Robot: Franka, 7 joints.
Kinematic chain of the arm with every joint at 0, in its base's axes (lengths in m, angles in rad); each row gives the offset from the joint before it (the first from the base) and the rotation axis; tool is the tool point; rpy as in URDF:
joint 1: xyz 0 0 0.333 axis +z
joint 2: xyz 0 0 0 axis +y
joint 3: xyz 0 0 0.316 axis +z
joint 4: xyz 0.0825 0 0 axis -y
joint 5: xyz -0.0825 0 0.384 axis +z
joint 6: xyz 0 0 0 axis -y
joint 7: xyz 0.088 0 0 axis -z
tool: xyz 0 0 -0.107 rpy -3.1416 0 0
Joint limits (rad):
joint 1: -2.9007..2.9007
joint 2: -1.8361..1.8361
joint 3: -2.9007..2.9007
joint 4: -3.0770..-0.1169
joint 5: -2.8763..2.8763
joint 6: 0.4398..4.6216
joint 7: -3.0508..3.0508
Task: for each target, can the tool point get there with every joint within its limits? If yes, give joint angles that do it. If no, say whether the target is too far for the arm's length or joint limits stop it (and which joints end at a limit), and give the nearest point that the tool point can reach.
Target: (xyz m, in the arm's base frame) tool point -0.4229 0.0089 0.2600
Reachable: yes | joints 1.4175 0.6747 1.5698 -2.6065 -1.1493 2.4403 -2.1545
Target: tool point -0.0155 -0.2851 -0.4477
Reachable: no: joint limits stop it (at a limit: joint 2) | nearest point -0.0155 -0.2848 -0.3608 | short by 0.087 m
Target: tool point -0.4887 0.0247 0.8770
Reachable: yes | joints 0.7890 -0.0425 2.0091 -1.3138 -1.1388 3.7233 -0.1557
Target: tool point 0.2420 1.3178 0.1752
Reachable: no: too far | nearest point 0.1539 0.8380 0.2327 | short by 0.491 m
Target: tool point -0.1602 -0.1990 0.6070
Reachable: yes | joints -1.3863 -0.8600 -0.1787 -2.5033 1.7758 4.1389 -0.4276
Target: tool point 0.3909 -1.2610 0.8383
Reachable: no: too far | nearest point 0.2372 -0.7653 0.6397 | short by 0.556 m
